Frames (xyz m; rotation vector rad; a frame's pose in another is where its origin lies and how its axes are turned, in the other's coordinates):
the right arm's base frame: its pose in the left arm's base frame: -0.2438 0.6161 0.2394 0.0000 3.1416 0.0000
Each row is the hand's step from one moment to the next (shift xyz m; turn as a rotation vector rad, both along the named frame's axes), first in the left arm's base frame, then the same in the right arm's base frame.
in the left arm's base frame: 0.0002 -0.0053 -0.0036 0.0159 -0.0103 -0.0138
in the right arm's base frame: -0.0002 -0.0053 0.0036 -0.0159 -0.0103 0.0138
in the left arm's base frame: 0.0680 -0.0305 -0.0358 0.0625 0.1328 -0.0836
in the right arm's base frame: -0.0680 -0.0305 0.0358 -0.0625 0.1328 0.0836
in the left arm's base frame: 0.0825 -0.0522 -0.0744 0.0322 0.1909 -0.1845
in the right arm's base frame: -0.0825 -0.0522 0.0744 -0.0322 0.1909 0.1845
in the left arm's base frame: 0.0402 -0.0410 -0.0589 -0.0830 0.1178 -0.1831
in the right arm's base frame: -0.0402 -0.0410 0.0589 0.0830 0.1178 0.1831
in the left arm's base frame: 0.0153 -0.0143 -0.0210 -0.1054 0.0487 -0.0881
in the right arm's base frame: -0.0153 -0.0143 0.0210 0.1054 0.0487 0.0881
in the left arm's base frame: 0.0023 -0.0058 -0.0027 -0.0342 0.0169 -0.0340
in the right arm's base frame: -0.0023 -0.0058 0.0027 0.0342 0.0169 0.0340
